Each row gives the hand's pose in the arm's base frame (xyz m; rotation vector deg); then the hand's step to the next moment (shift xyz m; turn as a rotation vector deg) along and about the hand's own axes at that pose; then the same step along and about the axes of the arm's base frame.
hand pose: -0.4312 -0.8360 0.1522 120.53 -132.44 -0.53
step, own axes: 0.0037 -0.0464 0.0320 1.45 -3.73 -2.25
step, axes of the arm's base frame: 0.0453 -0.0083 -0.0327 3.61 -1.78 2.20
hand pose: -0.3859 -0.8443 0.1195 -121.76 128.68 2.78
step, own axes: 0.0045 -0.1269 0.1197 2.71 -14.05 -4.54
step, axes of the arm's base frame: 0.1282 -0.0048 -0.1183 13.81 -3.74 4.53
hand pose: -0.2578 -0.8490 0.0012 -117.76 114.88 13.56
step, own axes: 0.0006 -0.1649 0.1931 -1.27 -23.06 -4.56
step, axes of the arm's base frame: 0.1769 0.0589 -0.1724 22.66 0.18 6.37
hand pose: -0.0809 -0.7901 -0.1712 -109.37 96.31 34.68
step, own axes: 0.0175 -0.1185 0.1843 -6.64 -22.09 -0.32
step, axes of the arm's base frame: 0.1213 0.1166 -0.1414 21.04 6.90 6.47
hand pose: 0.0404 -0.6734 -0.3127 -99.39 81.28 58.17
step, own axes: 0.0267 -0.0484 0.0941 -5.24 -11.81 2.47
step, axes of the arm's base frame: 0.0359 0.0782 -0.0671 10.66 6.76 3.69
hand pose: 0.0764 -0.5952 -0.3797 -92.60 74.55 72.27
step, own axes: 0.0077 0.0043 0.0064 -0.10 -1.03 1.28
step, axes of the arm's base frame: -0.0056 0.0026 -0.0090 0.66 1.47 -0.32
